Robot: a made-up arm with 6 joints.
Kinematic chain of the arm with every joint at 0, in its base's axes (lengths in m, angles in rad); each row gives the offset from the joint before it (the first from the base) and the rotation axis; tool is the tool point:
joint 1: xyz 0 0 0.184 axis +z
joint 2: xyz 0 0 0 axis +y
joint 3: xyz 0 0 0.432 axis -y
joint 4: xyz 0 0 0 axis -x
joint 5: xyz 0.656 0 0 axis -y
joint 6: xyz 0 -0.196 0 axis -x
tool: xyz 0 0 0
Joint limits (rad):
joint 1: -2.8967..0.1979
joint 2: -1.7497..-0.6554
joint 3: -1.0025..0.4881
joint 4: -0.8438..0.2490
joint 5: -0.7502..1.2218
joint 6: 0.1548..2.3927
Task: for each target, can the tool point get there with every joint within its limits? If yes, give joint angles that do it. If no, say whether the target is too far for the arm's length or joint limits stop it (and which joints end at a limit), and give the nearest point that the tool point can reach.
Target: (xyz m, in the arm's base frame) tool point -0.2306 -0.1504 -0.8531
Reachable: no: joint limits stop it (at a limit: joint 2, joint 3, joint 4) | nearest point -0.2768 -0.1806 0.1656 | short by 1.020 m
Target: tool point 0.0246 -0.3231 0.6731
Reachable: yes | joints -0.9750 -0.9212 -0.4029 -0.6076 -0.0671 0.5338
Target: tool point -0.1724 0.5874 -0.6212
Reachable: no: joint limits stop it (at a limit: joint 1, joint 2, joint 3, joint 4) | nearest point -0.3263 0.0527 0.1656 | short by 0.964 m
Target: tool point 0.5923 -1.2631 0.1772
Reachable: no: too far | nearest point 0.1799 -0.3836 0.3777 | short by 0.992 m
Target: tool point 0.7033 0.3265 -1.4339
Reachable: no: too far | nearest point 0.3235 -0.0680 0.1656 | short by 1.691 m
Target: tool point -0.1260 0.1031 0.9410
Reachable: yes | joints -2.6513 -0.9834 0.0927 -0.6970 -0.4608 1.4014
